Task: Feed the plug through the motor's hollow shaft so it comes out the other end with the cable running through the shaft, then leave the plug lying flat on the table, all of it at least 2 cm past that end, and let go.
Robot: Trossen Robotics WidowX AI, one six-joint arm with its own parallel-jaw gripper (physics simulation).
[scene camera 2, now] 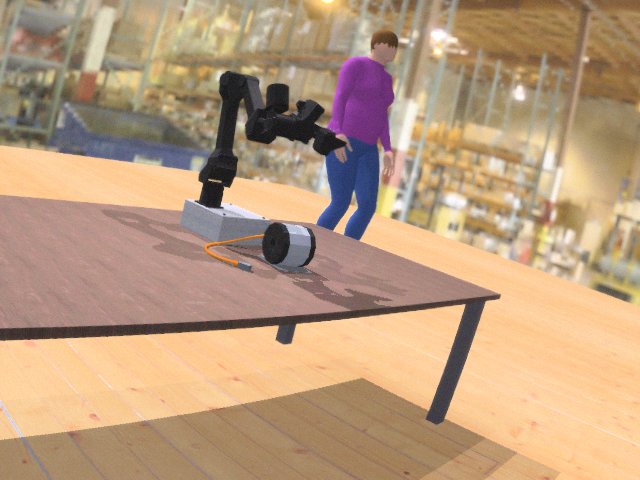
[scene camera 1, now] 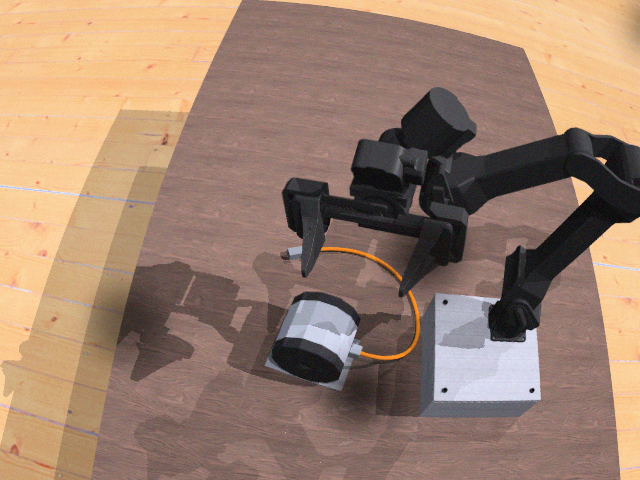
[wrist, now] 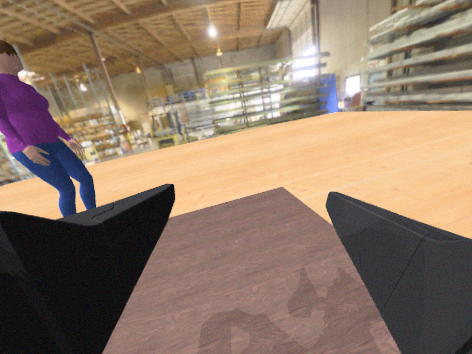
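Where they show: gripper, fingertip midpoint: [scene camera 2: 336, 138] [scene camera 1: 351, 285] [wrist: 251, 195]; arm's base, origin of the base link: [scene camera 2: 208, 205] [scene camera 1: 507, 323].
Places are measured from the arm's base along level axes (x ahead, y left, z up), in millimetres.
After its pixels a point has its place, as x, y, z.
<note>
The motor [scene camera 1: 315, 335] @[300, 60, 24] [scene camera 2: 290, 244] @[337, -1, -14], a light grey cylinder with black ends, lies on its side on a thin base plate on the table. The orange cable [scene camera 1: 417, 315] @[136, -44, -70] [scene camera 2: 217, 252] @[259, -158, -71] leaves a small fitting on its side and curves round to the grey plug [scene camera 1: 294, 252] @[342, -132, -64] [scene camera 2: 244, 266] @[343, -142, -69], which lies on the table near one end of the motor, outside the shaft. My gripper [scene camera 1: 353, 285] @[286, 130, 265] [scene camera 2: 342, 143] @[286, 130, 265] [wrist: 251, 195] @[286, 130, 265] is wide open and empty, high above the table. In the scene camera 1 view one finger partly covers the cable beside the plug. Plug, cable and motor do not show in the wrist view.
The arm's base stands on a grey metal box [scene camera 1: 480, 361] @[51, 69, 0] [scene camera 2: 204, 222] @[55, -47, -39], close beside the cable's curve. The brown table [scene camera 1: 310, 67] @[368, -675, -78] [scene camera 2: 129, 289] @[463, -527, -77] [wrist: 225, 250] @[267, 485, -78] has its far corner in the wrist view. A person [scene camera 2: 364, 103] [wrist: 27, 110] in a purple top stands beyond the table.
</note>
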